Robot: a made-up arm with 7 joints. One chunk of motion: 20 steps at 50 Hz.
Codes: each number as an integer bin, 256 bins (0 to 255) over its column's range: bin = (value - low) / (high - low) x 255, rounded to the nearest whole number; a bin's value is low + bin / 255 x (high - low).
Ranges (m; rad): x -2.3..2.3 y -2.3..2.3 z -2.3..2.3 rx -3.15..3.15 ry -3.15..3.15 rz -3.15..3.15
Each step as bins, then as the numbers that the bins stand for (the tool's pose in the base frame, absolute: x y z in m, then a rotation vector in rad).
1 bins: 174 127 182 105 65 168
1 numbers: 0.8388 -0.0090 0.9831 -0.5559 -1.5441 1.0006
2 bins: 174 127 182 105 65 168
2 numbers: 0.8388 -0.0090 0.9831 -0.5559 -1.5441 1.0006
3 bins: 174 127 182 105 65 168
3 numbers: 0.8388 -0.0090 0.9831 -0.5559 -1.5441 1.0006
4 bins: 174 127 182 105 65 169
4 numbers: 0.8388 -0.0090 0.9831 -0.5559 -1.5441 1.0253
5 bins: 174 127 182 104 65 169
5 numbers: 0.8388 -0.0090 0.9831 -0.5806 -1.5441 1.0253
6 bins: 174 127 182 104 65 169
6 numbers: 0.8388 -0.0090 0.9831 -0.5806 -1.5441 1.0253
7 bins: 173 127 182 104 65 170
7 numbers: 0.8208 -0.0090 0.9831 -0.5806 -1.5441 1.0500
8 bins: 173 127 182 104 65 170
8 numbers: 0.8208 -0.0090 0.9831 -0.5806 -1.5441 1.0500
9 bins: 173 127 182 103 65 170
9 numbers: 0.8208 -0.0090 0.9831 -0.6053 -1.5441 1.0500
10 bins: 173 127 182 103 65 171
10 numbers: 0.8208 -0.0090 0.9831 -0.6053 -1.5441 1.0747
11 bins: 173 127 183 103 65 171
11 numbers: 0.8208 -0.0090 1.0012 -0.6053 -1.5441 1.0747
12 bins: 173 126 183 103 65 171
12 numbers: 0.8208 -0.0271 1.0012 -0.6053 -1.5441 1.0747
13 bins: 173 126 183 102 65 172
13 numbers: 0.8208 -0.0271 1.0012 -0.6300 -1.5441 1.0994
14 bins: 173 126 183 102 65 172
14 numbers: 0.8208 -0.0271 1.0012 -0.6300 -1.5441 1.0994
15 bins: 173 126 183 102 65 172
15 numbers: 0.8208 -0.0271 1.0012 -0.6300 -1.5441 1.0994
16 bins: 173 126 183 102 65 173
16 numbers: 0.8208 -0.0271 1.0012 -0.6300 -1.5441 1.1241
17 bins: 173 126 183 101 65 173
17 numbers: 0.8208 -0.0271 1.0012 -0.6547 -1.5441 1.1241
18 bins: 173 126 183 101 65 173
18 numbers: 0.8208 -0.0271 1.0012 -0.6547 -1.5441 1.1241
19 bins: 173 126 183 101 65 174
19 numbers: 0.8208 -0.0271 1.0012 -0.6547 -1.5441 1.1488
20 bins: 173 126 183 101 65 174
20 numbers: 0.8208 -0.0271 1.0012 -0.6547 -1.5441 1.1488
